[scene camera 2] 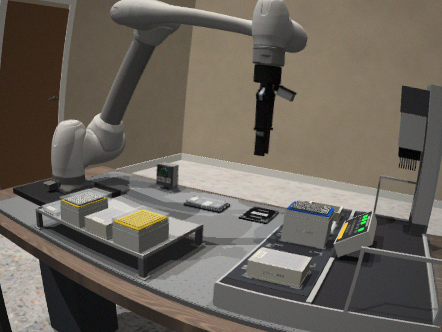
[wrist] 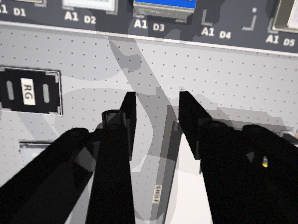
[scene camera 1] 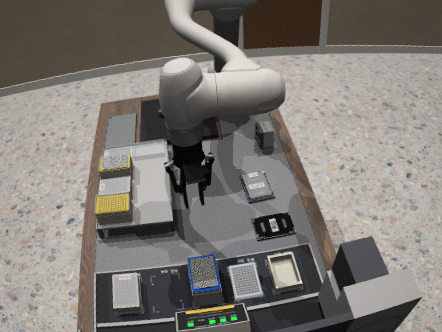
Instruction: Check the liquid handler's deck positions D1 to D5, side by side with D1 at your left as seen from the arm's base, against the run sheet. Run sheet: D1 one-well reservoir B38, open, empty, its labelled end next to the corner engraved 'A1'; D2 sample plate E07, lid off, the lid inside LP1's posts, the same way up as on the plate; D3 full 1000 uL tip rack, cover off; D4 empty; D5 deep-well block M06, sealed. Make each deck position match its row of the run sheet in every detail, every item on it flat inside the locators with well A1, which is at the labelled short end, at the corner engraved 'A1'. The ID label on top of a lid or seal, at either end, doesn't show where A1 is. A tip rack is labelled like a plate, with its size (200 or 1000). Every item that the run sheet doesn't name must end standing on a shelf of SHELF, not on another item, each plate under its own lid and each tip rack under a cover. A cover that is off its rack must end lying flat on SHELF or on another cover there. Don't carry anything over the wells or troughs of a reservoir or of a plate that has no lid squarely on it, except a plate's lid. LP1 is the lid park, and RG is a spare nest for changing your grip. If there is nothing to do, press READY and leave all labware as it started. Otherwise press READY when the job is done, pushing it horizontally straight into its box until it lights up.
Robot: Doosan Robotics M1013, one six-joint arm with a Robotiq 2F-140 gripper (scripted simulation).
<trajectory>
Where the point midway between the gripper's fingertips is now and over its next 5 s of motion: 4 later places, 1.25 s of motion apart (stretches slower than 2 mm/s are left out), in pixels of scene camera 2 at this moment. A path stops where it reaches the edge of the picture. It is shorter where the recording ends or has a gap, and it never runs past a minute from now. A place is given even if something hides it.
My gripper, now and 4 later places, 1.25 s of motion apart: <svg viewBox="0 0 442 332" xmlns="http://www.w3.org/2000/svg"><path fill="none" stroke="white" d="M261 154L270 151L284 146L253 139L209 133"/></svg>
</trajectory>
